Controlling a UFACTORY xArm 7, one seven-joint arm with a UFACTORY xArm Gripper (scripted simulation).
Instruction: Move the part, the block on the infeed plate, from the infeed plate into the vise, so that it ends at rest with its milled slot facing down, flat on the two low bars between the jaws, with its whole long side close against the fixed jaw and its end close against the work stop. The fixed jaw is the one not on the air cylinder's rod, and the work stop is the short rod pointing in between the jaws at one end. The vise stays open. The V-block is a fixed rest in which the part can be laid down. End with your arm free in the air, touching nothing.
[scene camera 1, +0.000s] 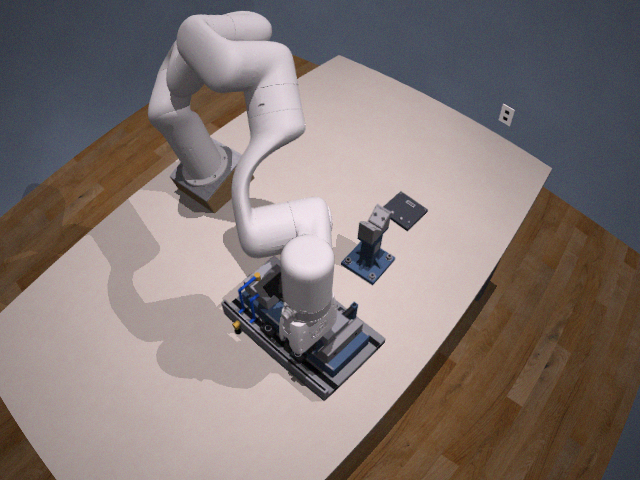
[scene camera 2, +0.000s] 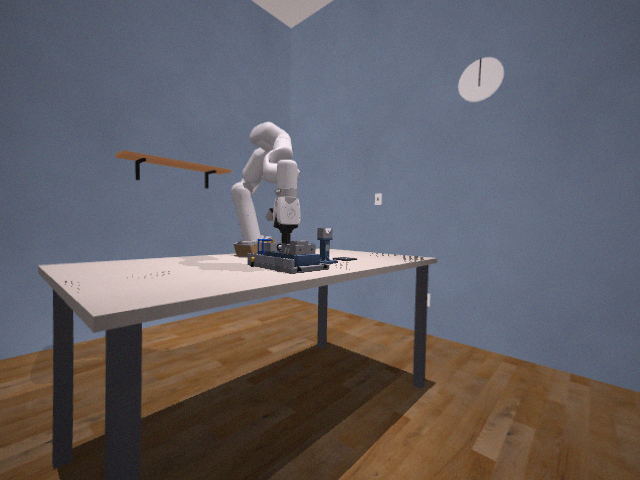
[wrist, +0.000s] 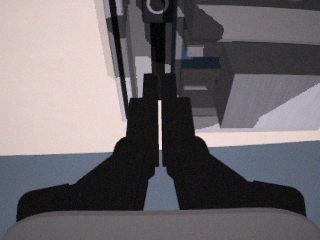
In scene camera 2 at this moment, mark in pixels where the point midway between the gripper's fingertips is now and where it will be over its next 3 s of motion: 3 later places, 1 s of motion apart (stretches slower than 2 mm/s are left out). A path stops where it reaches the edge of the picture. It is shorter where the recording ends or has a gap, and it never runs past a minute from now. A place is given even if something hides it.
The gripper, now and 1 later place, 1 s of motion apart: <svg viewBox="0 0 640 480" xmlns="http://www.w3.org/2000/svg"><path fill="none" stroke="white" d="M285 243L286 232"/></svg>
